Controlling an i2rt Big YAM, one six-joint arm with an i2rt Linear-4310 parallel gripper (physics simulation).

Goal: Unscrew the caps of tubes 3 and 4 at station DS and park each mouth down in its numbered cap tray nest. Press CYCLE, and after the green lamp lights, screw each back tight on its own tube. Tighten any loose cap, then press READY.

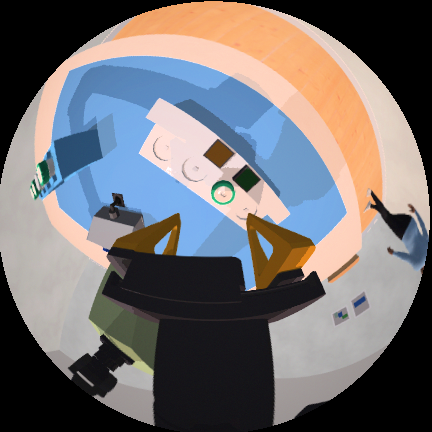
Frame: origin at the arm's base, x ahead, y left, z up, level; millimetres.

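Seen in the pictures: gripper, fingertip midpoint: (213, 217); arm's base, origin of the base link: (116, 349).
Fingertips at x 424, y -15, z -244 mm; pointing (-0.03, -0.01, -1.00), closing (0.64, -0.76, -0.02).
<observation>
Offsets run from my fingertips to a thing's top centre. "pt": to the spot under its first point. Level surfaces: height alone.
A green cap {8 mm ahead, 9 mm right, 54 mm down} (223, 193) with a pale top sits in the third round nest from the left of the white cap tray {pt 17 mm ahead, 115 mm left, 63 mm down} (155, 135); its number is too small to read. Empty round nests (163, 148) (194, 169) lie to its left, and a further nest {pt 6 mm ahead, 63 mm right, 65 mm down} (246, 212) shows partly beside the right fingertip. My gripper (213, 217) is open and empty, pointing toward the tray's near edge, with the cap beyond the gap between the fingertips. A brown square {pt 50 mm ahead, 36 mm left, 20 mm down} (218, 153) and a dark green square {pt 51 mm ahead, 4 mm right, 20 mm down} (247, 178) lie behind the nests.
A blue rack {pt 50 mm back, 225 mm left, 21 mm down} (77, 150) with green-capped tubes (43, 172) stands at the far left. A grey box {194 mm back, 107 mm left, 10 mm up} (114, 226) with a black fitting {pt 132 mm back, 137 mm left, 65 mm down} (116, 201) stands left of my left finger. A blue mat {74 mm down} (135, 75) with a pale border lies under the tray.
</observation>
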